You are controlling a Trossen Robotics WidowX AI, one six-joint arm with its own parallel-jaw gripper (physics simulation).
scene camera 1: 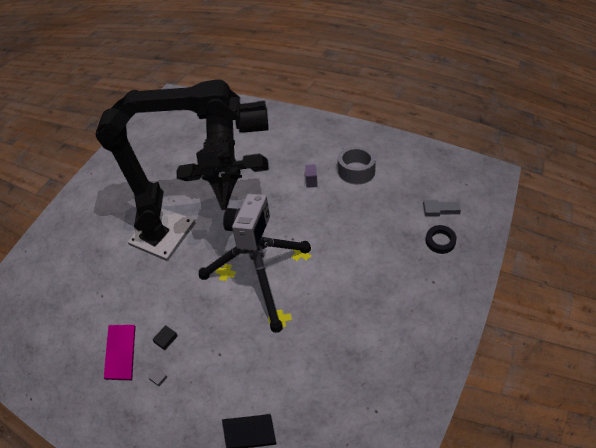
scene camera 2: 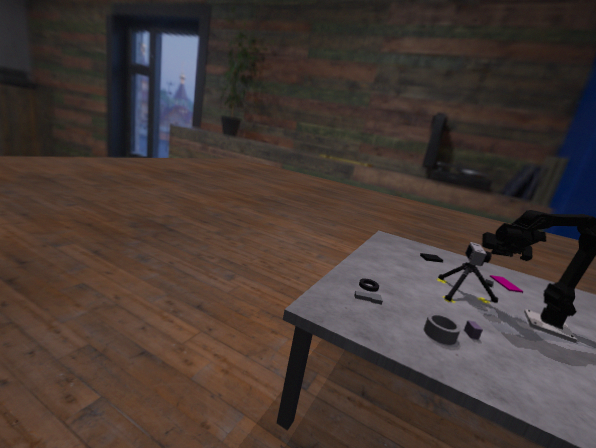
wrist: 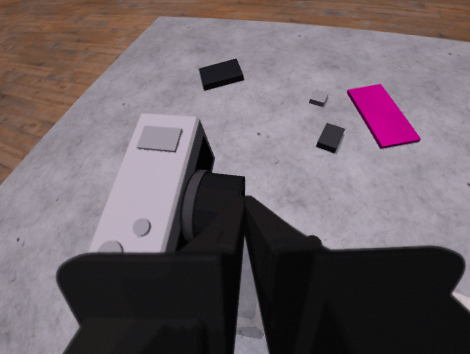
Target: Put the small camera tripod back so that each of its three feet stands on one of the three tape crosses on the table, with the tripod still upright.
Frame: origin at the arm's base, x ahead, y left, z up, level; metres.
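Seen in the pictures: gripper, fingertip midpoint: [scene camera 1: 223, 209] [scene camera 2: 492, 252] [wrist: 243, 203]; arm's base, origin of the base link: [scene camera 1: 154, 233] [scene camera 2: 551, 322].
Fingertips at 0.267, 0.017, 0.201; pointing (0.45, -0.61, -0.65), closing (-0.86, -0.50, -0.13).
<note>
Pixels of each thing's top centre, then the offset from my fingertips to it, as dx, dy, dz. "pt": a spot on its surface instead.
- left yellow cross, middle of its top: [scene camera 1: 225, 272] -0.034, -0.009, -0.214
- right foot, surface spot: [scene camera 1: 305, 247] pt +0.095, +0.135, -0.195
- right cross, middle of its top: [scene camera 1: 301, 252] +0.085, +0.131, -0.214
- lens, middle of its top: [wrist: 208, 194] [scene camera 1: 232, 211] +0.020, +0.004, +0.001
- grey ring, middle of its top: [scene camera 1: 356, 158] [scene camera 2: 444, 322] +0.061, +0.442, -0.166
- purple block, middle of its top: [scene camera 1: 310, 170] [scene camera 2: 474, 325] -0.023, +0.348, -0.175
- black ring, middle of its top: [scene camera 1: 441, 237] [scene camera 2: 369, 283] +0.365, +0.327, -0.200
- grey piece, middle of its top: [scene camera 1: 442, 206] [scene camera 2: 368, 295] +0.326, +0.428, -0.200
- magenta slab, middle of its top: [scene camera 1: 119, 351] [wrist: 381, 112] [scene camera 2: 505, 282] -0.106, -0.340, -0.207
- black slab, middle of its top: [scene camera 1: 248, 431] [wrist: 220, 71] [scene camera 2: 431, 256] +0.257, -0.327, -0.200
The black tripod [scene camera 1: 266, 290] [scene camera 2: 468, 268] stands upright, carrying a pale camera [scene camera 1: 248, 225] [scene camera 2: 475, 254] [wrist: 145, 185]. In scene view 1, its left foot [scene camera 1: 204, 273] is beside the left yellow cross [scene camera 1: 226, 272], off its outer side. The near foot [scene camera 1: 276, 327] is at the edge of the near cross [scene camera 1: 283, 318]. The right foot [scene camera 1: 305, 247] is at the far edge of the right cross [scene camera 1: 301, 255]. My gripper [scene camera 1: 223, 207] [wrist: 243, 203] is shut and empty, its tips beside the lens [wrist: 220, 200]; whether they touch it is unclear.
A grey ring [scene camera 1: 356, 172] [scene camera 2: 441, 331] and purple block [scene camera 1: 311, 176] [scene camera 2: 473, 329] lie behind the tripod in scene view 1. A black ring [scene camera 1: 428, 239] and grey piece [scene camera 1: 432, 208] are right. A magenta slab [scene camera 1: 120, 352] [wrist: 383, 116] and black slab [scene camera 1: 249, 431] [wrist: 221, 74] lie nearer.
</note>
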